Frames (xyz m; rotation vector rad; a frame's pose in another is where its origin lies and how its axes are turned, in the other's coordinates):
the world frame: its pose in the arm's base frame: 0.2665 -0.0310 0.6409 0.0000 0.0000 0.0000
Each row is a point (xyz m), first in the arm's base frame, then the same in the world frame.
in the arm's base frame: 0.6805 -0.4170 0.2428
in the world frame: 0.4140 -0.3860 -0.3981
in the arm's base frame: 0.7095 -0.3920 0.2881
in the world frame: 0.4430 -0.3610 -0.3528
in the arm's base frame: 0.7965 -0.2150 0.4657
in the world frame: 0.5300 -0.1840 -0.1752
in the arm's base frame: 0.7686 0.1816 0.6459
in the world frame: 0.5021 0.2126 0.0050
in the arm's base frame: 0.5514 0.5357 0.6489
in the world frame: 0.2849 0.5667 0.0080
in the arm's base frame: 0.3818 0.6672 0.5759
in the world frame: 0.1153 0.6982 -0.0650
